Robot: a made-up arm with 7 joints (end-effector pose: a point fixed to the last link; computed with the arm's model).
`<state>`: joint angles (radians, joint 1 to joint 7).
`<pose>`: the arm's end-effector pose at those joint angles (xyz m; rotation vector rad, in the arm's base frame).
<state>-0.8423 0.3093 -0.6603 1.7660 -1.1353 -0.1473 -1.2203</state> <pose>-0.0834 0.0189 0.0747 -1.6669 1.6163 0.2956</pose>
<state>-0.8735 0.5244 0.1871 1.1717 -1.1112 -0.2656 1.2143</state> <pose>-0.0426 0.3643 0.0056 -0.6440 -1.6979 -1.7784</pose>
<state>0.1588 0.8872 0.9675 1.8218 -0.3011 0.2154 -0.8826</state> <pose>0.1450 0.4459 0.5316 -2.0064 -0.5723 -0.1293</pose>
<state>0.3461 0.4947 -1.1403 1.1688 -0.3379 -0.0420 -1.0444</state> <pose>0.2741 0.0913 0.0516 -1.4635 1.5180 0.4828</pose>
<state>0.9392 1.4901 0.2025 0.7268 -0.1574 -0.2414 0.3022</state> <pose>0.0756 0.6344 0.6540 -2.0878 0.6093 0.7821</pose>
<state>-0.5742 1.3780 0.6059 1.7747 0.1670 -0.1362 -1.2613</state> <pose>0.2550 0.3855 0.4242 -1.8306 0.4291 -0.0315</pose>
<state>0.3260 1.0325 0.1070 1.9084 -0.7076 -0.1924 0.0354</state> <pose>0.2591 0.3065 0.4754 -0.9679 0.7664 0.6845</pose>
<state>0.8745 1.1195 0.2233 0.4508 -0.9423 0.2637 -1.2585</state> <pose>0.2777 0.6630 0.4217 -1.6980 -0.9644 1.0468</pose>
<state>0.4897 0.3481 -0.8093 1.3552 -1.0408 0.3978 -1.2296</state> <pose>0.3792 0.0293 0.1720 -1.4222 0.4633 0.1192</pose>
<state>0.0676 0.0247 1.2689 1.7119 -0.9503 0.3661 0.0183</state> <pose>0.1066 0.4304 0.2356 2.8021 -0.0705 -1.3068</pose>
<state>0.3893 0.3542 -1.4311 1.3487 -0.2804 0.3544 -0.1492</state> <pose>0.2264 -0.0367 0.0882 -0.5280 2.1594 1.0733</pose>
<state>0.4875 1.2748 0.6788 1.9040 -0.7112 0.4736 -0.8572</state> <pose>0.1492 0.3632 0.6654 -1.4731 -0.9482 -0.0515</pose>
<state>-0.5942 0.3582 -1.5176 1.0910 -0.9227 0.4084 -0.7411</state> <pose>-0.2835 0.0099 0.0136 -0.2234 2.1763 0.9917</pose>
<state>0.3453 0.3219 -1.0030 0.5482 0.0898 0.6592 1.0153</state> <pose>0.3505 0.2022 -0.0577 0.1318 -1.6039 -1.4439</pose>
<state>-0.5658 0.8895 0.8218 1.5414 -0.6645 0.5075 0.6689</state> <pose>0.1858 0.5120 0.3494 -1.8635 1.1205 2.2539</pose>
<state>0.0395 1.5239 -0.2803 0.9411 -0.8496 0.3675 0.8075</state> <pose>0.2920 0.5892 0.3657 0.7405 -0.5486 -2.9480</pose>
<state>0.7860 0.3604 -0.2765 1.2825 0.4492 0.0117 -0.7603</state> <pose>0.4529 0.2296 0.4126 -2.5950 1.3507 -0.5406</pose>
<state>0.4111 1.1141 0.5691 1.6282 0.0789 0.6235 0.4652</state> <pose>0.1893 0.4792 0.6262 -2.2050 1.3523 0.5938</pose>
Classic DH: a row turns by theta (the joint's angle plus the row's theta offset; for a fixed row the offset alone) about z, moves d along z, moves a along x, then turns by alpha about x. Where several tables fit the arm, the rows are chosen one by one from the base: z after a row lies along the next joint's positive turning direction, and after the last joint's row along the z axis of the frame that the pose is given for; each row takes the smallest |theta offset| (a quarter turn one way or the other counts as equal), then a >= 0, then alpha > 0; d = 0 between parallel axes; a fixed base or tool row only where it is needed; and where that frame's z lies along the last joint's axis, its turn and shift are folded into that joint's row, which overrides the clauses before.
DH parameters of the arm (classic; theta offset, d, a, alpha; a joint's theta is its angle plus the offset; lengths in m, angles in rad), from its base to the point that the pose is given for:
base (fixed): 0 0.4436 -0.0198 1.5708
joint 1: 1.5708 -0.1387 0.0009 1.5708
joint 2: 1.5708 0.0193 0.0053 1.5708
joint 3: 1.5708 -0.3052 0.0094 1.5708
joint 4: 0 -0.015 -0.0146 -1.5708
joint 5: 0 -0.2928 -0.0039 -1.5708
joint 6: 1.5708 0.0231 0.0204 -1.5708
joint 7: 0.3542 0 -0.0283 0
tool (fixed): 1.2166 -0.0497 0 0

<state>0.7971 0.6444 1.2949 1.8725 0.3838 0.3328 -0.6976</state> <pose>0.0059 0.4855 0.4969 -2.2944 -0.4775 -1.5598</pose>
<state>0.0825 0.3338 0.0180 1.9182 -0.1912 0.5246 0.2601</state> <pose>0.3040 0.2369 0.3279 -1.8913 2.1076 0.6419</pose>
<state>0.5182 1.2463 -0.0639 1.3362 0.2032 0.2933 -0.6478</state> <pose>0.3145 0.4737 0.5222 -2.2529 0.4209 0.5210</pose>
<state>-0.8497 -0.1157 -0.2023 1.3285 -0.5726 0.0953 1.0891</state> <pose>-0.0351 0.0632 -0.0305 -0.0271 -2.0872 -0.7049</pose>
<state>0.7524 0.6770 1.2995 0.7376 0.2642 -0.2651 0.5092</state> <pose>0.1607 0.6225 0.2636 -2.4494 0.8147 -1.0813</pose>
